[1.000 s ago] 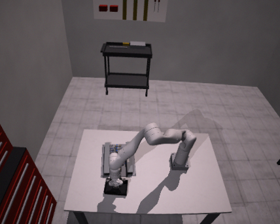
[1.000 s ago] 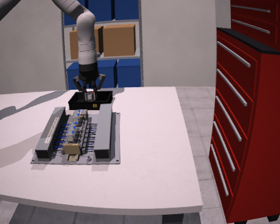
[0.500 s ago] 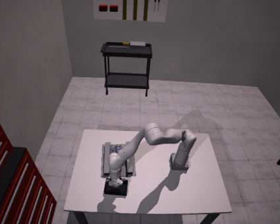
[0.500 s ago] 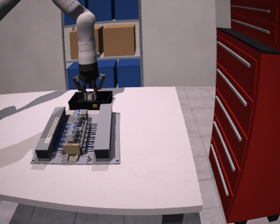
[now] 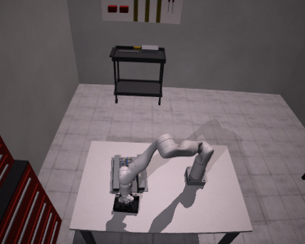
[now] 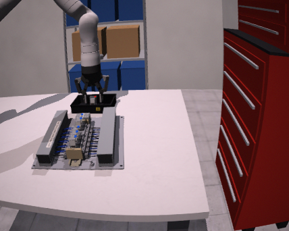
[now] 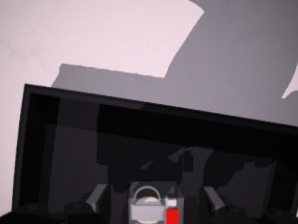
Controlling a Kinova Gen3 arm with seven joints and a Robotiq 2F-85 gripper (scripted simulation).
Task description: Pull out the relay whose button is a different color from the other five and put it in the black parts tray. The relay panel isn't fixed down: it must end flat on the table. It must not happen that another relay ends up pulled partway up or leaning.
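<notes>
My hand is 10 mm above the red-button relay. The rest, counted from my hand: black parts tray: 20 mm below.
</notes>
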